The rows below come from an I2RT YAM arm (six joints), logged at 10 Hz.
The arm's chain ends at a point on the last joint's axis. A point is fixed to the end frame.
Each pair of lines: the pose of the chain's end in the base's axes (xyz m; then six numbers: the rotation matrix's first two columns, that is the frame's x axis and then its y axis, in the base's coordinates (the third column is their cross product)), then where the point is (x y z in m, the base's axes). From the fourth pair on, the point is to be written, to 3 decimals.
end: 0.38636 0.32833 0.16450 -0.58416 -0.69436 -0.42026 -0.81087 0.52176 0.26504
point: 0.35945 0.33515 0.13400
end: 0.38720 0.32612 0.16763 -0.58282 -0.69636 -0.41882 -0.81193 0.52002 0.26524
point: 0.36024 0.33284 0.13715
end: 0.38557 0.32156 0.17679 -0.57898 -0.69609 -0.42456 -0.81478 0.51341 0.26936
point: 0.35858 0.32838 0.14636
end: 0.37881 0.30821 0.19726 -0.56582 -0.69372 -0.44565 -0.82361 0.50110 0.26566
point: 0.352 0.315 0.167
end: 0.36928 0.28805 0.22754 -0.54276 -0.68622 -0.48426 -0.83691 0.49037 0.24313
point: 0.344 0.296 0.196
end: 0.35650 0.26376 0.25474 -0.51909 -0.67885 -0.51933 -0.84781 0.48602 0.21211
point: 0.333 0.272 0.222
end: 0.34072 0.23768 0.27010 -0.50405 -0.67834 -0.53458 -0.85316 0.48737 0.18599
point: 0.318 0.246 0.237
